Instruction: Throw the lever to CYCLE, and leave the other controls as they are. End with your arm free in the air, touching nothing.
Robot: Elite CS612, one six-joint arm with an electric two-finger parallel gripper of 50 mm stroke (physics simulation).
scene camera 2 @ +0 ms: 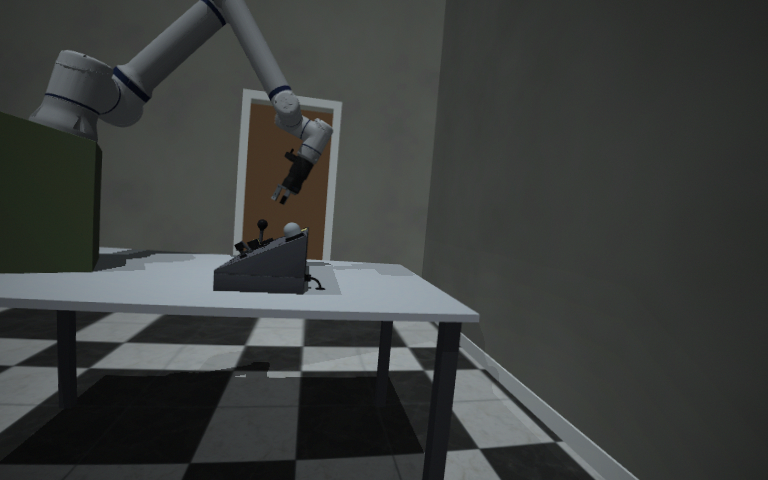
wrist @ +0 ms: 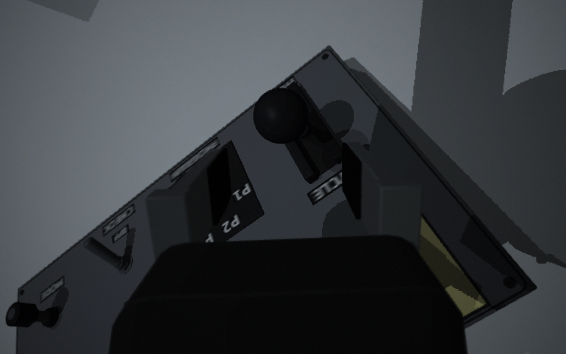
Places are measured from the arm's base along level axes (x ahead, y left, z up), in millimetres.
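Pixels of known places: gripper, fingertip midpoint: (scene camera 2: 277, 201) (wrist: 285, 169); arm's base, link origin: (scene camera 2: 62, 136).
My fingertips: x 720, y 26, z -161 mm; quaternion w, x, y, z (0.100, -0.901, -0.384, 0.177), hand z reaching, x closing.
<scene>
Ahead of a thing's pixels: the offset from my fingertips to its top centre. "spot": to the spot under its first point. Level surfaces: height alone.
The lever is a black ball knob @[11 mm left, 55 mm back, 75 mm down] (scene camera 2: 262, 224) (wrist: 280, 115) on a short stem in a dark slot. In the wrist view the knob shows over the slot end away from the CYCLE label @[spot: 9 mm right, 0 mm ahead, 153 mm down] (wrist: 325, 187), partly covering the label at that other end. In the scene view the lever stands nearly upright on the sloped control box @[177 mm right, 26 mm back, 63 mm down] (scene camera 2: 263, 271) (wrist: 350, 92). My gripper (scene camera 2: 278, 199) (wrist: 285, 169) is open and empty, in the air above the box and apart from the lever. In the wrist view the knob lies beyond the fingertips. The gripper body hides part of the panel.
A toggle switch @[223 mm right, 113 mm back, 142 mm down] (wrist: 107, 255), a black knob @[341 mm right, 132 mm back, 134 mm down] (wrist: 22, 315) and a plate marked P1 and P2 @[spot: 69 mm right, 42 mm back, 166 mm down] (wrist: 250, 200) are on the panel. A white dome @[spot: 402 mm right, 14 mm ahead, 83 mm down] (scene camera 2: 291, 229) stands near its high edge. A cable @[spot: 372 mm right, 109 mm ahead, 247 mm down] (scene camera 2: 317, 281) leaves the box's back onto the table @[271 mm down] (scene camera 2: 385, 294).
</scene>
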